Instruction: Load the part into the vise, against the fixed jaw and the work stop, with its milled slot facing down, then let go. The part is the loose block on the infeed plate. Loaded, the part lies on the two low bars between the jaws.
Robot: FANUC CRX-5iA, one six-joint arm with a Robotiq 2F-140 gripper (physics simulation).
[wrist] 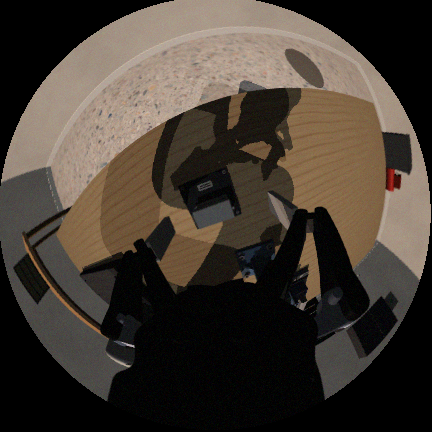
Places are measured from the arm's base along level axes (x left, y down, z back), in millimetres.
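Where they show: gripper, fingertip midpoint: (pixel 218 212).
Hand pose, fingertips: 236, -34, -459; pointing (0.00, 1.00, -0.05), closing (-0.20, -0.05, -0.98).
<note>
Each offset is from my fingertips to the centre of the thing, as dx, dy, dz. Level surfaces: height alone.
The part @[-8, +42, +12] (pixel 215 213), a plain grey block, sits at the lower edge of the black infeed plate @[+5, +66, +10] (pixel 220 181) near the middle of the wrist view. Its milled slot cannot be made out. My gripper (pixel 218 212) is open and empty, with one pad on the left and one on the right of the part, both apart from it. A dark blue bolted plate @[dy +59] (pixel 249 256), which looks like an end of the vise, shows below and right of the part. More metal pieces show behind the right finger; the jaws, bars and work stop cannot be told apart.
The wooden table @[dy +70] (pixel 335 150) carries dark arm shadows. A dark box (pixel 102 270) stands by the left finger. A curved orange-brown rail (pixel 60 296) runs at lower left. A dark block (pixel 398 152) and a red object (pixel 392 180) are at the right edge.
</note>
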